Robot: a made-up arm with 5 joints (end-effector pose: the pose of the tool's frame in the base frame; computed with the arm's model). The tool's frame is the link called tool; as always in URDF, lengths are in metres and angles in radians.
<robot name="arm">
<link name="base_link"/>
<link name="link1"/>
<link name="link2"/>
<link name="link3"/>
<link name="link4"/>
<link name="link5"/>
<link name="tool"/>
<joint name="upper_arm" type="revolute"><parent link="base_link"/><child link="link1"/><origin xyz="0.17 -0.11 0.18" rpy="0 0 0"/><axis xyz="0 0 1"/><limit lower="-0.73" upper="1.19"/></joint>
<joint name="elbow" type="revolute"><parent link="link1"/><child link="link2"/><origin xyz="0.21 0.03 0.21" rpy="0 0 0"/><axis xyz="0.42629 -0.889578 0.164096"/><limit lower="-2.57" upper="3.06"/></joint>
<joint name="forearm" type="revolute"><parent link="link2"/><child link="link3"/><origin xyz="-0.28 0.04 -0.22" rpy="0 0 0"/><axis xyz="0 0 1"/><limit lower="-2.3" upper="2.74"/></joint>
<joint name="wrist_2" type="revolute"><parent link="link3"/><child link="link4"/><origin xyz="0 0.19 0.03" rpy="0 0 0"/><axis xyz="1 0 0"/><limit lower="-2.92" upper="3.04"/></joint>
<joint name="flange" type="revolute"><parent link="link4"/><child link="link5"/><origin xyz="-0.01 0.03 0" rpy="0 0 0"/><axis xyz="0 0 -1"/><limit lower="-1.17" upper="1.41"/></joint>
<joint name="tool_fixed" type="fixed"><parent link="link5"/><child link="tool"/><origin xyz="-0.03 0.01 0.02" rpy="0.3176 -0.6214 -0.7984"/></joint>
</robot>
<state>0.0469 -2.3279 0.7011 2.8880 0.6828</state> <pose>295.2 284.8 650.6 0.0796 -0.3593 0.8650 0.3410</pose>
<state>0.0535 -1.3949 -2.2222 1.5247 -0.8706</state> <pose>181.2 -102.3 473.5 -0.3521 -0.7244 -0.2720 0.5266</pose>
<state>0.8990 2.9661 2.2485 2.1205 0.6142</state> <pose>237.1 479.0 438.2 0.3151 -0.5452 0.6406 0.4395</pose>
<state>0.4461 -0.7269 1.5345 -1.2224 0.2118</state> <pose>-164.7 -172.3 505.7 0.0781 -0.4167 0.5882 0.6887</pose>
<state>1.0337 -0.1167 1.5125 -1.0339 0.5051</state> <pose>-41.9 -363.3 218.0 0.3672 -0.5514 0.5538 0.5044</pose>
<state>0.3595 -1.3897 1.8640 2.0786 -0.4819</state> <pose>39.3 -11.8 723.5 0.2978 0.8133 -0.4255 0.2622</pose>
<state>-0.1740 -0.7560 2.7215 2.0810 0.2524</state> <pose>33.6 -135.5 492.3 0.0960 0.9286 0.1389 0.3305</pose>
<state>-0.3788 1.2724 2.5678 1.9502 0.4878</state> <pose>404.9 -145.8 9.7 -0.0879 0.1018 0.2718 0.9529</pose>
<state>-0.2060 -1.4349 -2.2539 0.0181 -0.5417</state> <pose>198.1 -144.2 470.6 -0.8293 -0.1246 -0.5134 0.1821</pose>
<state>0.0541 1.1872 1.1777 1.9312 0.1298</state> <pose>252.0 93.8 -32.6 0.6151 0.1663 0.3460 0.6887</pose>
